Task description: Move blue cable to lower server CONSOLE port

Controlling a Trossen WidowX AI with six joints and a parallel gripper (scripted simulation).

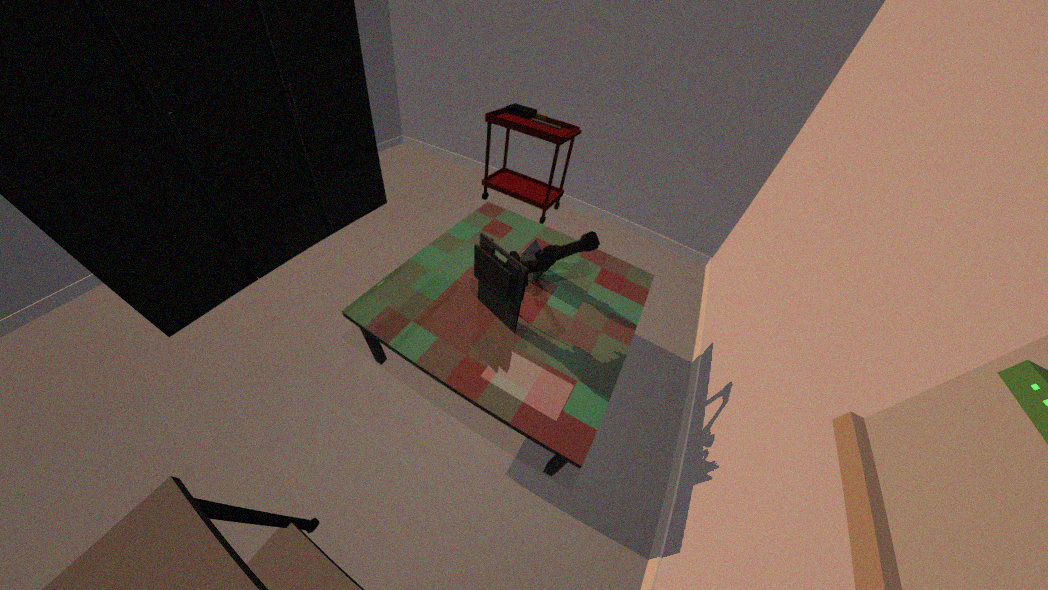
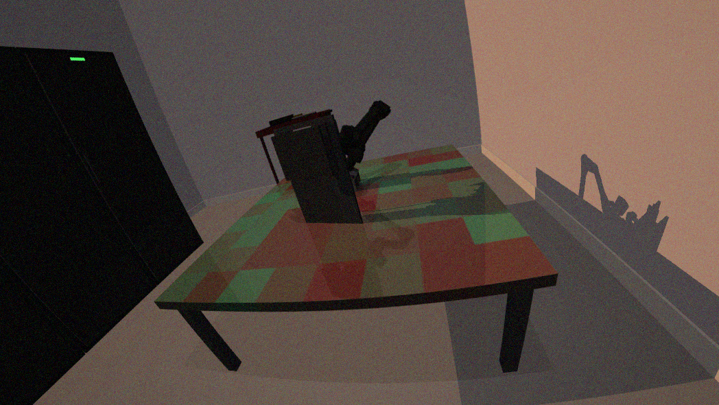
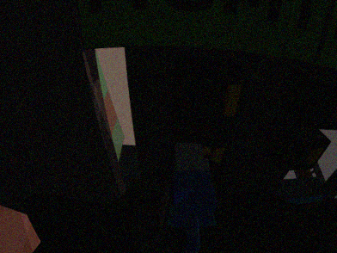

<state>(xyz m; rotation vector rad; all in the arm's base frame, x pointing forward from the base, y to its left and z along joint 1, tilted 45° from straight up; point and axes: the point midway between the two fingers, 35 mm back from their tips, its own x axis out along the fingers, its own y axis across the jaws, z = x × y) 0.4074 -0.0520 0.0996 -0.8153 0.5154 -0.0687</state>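
The cable plug is right at my gripper tip. Also, from my gripper tip: dark server rack 30 mm ahead, 20 mm to the left, 50 mm above.
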